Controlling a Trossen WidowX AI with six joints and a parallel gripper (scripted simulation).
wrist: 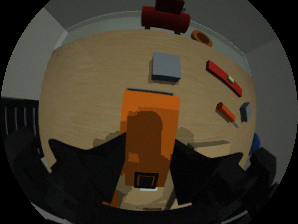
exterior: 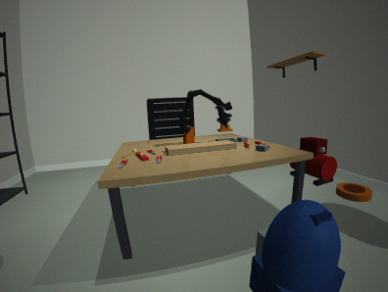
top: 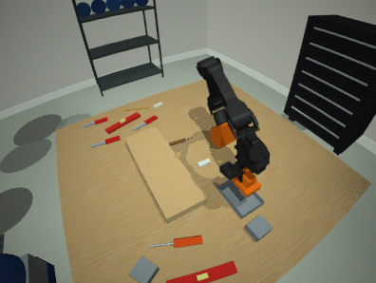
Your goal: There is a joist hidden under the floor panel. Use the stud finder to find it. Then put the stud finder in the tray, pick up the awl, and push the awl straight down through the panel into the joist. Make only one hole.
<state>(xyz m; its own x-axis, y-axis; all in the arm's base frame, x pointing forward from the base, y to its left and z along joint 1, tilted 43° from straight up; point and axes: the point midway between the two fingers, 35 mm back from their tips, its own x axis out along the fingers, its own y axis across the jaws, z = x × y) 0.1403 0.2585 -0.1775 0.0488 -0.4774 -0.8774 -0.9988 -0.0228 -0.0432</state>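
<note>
The indicator window lies 4 cm to the right of my gripper tip and 3 cm above it. From my gripper tip the other things lie so: orange stud finder (2 cm to the right, 2 cm above); grey tray (11 cm below); awl (42 cm to the right, 12 cm below, 4 cm ahead).
</note>
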